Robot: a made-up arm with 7 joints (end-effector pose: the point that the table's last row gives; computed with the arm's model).
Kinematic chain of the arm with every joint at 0, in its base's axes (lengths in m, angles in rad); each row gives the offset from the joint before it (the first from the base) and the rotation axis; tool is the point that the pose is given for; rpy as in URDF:
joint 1: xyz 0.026 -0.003 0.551 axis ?
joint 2: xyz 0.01 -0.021 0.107 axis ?
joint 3: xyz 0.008 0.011 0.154 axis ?
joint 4: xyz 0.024 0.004 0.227 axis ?
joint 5: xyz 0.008 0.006 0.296 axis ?
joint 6: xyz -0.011 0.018 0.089 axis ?
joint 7: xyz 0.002 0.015 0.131 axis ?
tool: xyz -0.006 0.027 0.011 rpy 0 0 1.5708
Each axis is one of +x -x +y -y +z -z.
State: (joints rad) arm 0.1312 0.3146 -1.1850 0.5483 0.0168 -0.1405 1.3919
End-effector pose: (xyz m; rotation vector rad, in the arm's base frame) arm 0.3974 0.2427 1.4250 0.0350 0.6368 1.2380
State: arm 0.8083 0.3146 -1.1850 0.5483 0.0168 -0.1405 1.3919
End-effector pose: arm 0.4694 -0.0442 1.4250 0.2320 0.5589 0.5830
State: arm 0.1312 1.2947 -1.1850 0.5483 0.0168 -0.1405 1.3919
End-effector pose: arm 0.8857 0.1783 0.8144 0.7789 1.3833 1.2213
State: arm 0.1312 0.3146 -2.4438 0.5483 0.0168 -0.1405 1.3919
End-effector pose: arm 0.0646 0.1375 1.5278 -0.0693 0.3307 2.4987
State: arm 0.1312 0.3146 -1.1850 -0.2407 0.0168 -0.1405 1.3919
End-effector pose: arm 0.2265 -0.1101 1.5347 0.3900 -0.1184 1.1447
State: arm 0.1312 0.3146 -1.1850 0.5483 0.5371 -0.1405 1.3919
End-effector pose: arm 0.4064 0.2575 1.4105 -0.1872 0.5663 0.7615
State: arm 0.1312 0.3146 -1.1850 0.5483 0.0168 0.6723 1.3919
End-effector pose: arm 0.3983 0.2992 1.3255 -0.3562 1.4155 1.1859
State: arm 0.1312 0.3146 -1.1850 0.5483 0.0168 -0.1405 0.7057
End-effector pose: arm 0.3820 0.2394 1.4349 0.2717 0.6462 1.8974
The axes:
joint 1: -z
joint 2: +y
joint 3: -z
joint 4: +y
joint 5: -z
joint 6: +y
joint 7: -z

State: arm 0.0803 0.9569 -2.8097 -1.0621 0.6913 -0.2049 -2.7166
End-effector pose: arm 0.7605 -0.2573 0.6753 0.6840 1.9829 -0.3142
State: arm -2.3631 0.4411 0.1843 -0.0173 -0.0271 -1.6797 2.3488
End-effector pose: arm -0.1681 0.1357 1.4066 1.3615 -0.1606 1.2744
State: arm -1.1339 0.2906 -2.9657 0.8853 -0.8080 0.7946 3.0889
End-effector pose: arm -0.0563 -0.2182 1.3862 0.4699 1.5550 -2.2106
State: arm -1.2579 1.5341 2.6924 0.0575 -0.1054 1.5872 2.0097
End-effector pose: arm 0.3778 0.6515 0.8159 -0.4333 0.5651 -2.2512
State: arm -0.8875 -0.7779 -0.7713 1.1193 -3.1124 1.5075 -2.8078
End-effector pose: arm -0.3288 -0.0853 1.2965 -0.5203 -1.4918 2.5732
